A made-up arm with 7 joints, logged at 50 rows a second.
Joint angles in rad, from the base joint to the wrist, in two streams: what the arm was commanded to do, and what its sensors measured. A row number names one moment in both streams.
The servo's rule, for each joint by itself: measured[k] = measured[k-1] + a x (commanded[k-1-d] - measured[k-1]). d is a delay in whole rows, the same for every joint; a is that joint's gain. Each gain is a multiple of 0.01, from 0.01 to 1. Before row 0 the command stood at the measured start. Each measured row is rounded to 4 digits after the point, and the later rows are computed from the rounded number. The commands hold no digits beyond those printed.
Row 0, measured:
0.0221 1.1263 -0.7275 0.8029 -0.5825 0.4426 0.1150
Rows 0 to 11, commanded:
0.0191 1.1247 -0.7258 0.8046 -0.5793 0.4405 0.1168
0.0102 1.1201 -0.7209 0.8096 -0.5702 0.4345 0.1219
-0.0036 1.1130 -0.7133 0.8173 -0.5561 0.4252 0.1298
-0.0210 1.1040 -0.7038 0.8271 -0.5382 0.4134 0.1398
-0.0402 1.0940 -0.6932 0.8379 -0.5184 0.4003 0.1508
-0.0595 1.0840 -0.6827 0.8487 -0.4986 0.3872 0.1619
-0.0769 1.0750 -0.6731 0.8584 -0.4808 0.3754 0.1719
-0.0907 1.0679 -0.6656 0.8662 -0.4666 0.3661 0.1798
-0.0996 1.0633 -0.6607 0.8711 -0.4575 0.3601 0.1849
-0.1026 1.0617 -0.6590 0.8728 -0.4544 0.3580 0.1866
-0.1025 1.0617 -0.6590 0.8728 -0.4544 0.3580 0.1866
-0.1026 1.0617 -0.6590 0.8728 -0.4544 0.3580 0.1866
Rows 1 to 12, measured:
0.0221 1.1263 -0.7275 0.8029 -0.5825 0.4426 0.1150
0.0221 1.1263 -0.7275 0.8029 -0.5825 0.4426 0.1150
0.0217 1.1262 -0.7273 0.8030 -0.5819 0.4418 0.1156
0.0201 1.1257 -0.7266 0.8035 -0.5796 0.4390 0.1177
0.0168 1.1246 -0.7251 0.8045 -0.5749 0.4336 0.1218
0.0115 1.1227 -0.7228 0.8061 -0.5676 0.4257 0.1279
0.0043 1.1201 -0.7195 0.8083 -0.5578 0.4158 0.1357
-0.0046 1.1169 -0.7155 0.8111 -0.5460 0.4046 0.1446
-0.0147 1.1131 -0.7108 0.8144 -0.5330 0.3932 0.1539
-0.0253 1.1090 -0.7058 0.8180 -0.5197 0.3826 0.1627
-0.0357 1.1049 -0.7008 0.8217 -0.5073 0.3738 0.1702
-0.0451 1.1010 -0.6962 0.8253 -0.4967 0.3676 0.1758
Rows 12 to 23, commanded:
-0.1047 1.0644 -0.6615 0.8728 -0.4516 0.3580 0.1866
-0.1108 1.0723 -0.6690 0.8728 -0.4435 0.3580 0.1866
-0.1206 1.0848 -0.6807 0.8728 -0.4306 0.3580 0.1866
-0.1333 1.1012 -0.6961 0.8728 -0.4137 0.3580 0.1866
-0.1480 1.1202 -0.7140 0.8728 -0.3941 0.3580 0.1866
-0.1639 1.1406 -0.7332 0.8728 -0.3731 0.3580 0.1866
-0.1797 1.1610 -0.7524 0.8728 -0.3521 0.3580 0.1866
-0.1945 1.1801 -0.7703 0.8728 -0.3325 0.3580 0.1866
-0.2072 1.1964 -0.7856 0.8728 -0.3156 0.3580 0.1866
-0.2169 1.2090 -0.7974 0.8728 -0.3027 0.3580 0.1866
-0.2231 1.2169 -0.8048 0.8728 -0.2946 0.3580 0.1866
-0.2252 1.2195 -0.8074 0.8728 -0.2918 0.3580 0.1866
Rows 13 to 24, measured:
-0.0531 1.0975 -0.6921 0.8286 -0.4882 0.3639 0.1795
-0.0600 1.0943 -0.6885 0.8317 -0.4814 0.3616 0.1819
-0.0663 1.0916 -0.6855 0.8346 -0.4754 0.3602 0.1835
-0.0725 1.0899 -0.6837 0.8373 -0.4690 0.3593 0.1846
-0.0792 1.0894 -0.6834 0.8398 -0.4613 0.3588 0.1853
-0.0868 1.0905 -0.6848 0.8421 -0.4518 0.3585 0.1857
-0.0954 1.0932 -0.6880 0.8442 -0.4403 0.3583 0.1860
-0.1050 1.0975 -0.6930 0.8462 -0.4269 0.3582 0.1862
-0.1155 1.1032 -0.6995 0.8481 -0.4119 0.3581 0.1863
-0.1266 1.1101 -0.7073 0.8498 -0.3960 0.3581 0.1864
-0.1379 1.1179 -0.7159 0.8514 -0.3799 0.3581 0.1865
-0.1490 1.1261 -0.7249 0.8529 -0.3645 0.3581 0.1865

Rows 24 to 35, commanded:
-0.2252 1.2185 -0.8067 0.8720 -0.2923 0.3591 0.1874
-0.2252 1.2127 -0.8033 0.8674 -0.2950 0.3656 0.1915
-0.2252 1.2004 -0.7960 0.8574 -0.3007 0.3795 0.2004
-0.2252 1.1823 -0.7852 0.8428 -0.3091 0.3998 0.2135
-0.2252 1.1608 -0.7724 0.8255 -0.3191 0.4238 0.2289
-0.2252 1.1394 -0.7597 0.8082 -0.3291 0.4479 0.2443
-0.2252 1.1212 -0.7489 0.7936 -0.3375 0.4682 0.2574
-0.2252 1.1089 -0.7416 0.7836 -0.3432 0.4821 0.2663
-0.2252 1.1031 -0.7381 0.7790 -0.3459 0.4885 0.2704
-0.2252 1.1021 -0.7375 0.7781 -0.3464 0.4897 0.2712
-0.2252 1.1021 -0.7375 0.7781 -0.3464 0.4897 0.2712
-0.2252 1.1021 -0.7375 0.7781 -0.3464 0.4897 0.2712
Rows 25 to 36, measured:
-0.1594 1.1343 -0.7337 0.8543 -0.3505 0.3581 0.1865
-0.1686 1.1420 -0.7418 0.8556 -0.3388 0.3581 0.1865
-0.1765 1.1489 -0.7489 0.8567 -0.3295 0.3585 0.1868
-0.1833 1.1546 -0.7549 0.8574 -0.3226 0.3613 0.1884
-0.1892 1.1587 -0.7594 0.8574 -0.3182 0.3684 0.1925
-0.1942 1.1608 -0.7622 0.8564 -0.3164 0.3806 0.1996
-0.1985 1.1608 -0.7633 0.8542 -0.3169 0.3974 0.2096
-0.2022 1.1589 -0.7629 0.8510 -0.3193 0.4171 0.2214
-0.2054 1.1555 -0.7614 0.8470 -0.3229 0.4370 0.2336
-0.2082 1.1513 -0.7592 0.8426 -0.3270 0.4546 0.2447
-0.2106 1.1470 -0.7569 0.8381 -0.3308 0.4678 0.2534
-0.2126 1.1430 -0.7548 0.8339 -0.3339 0.4763 0.2595

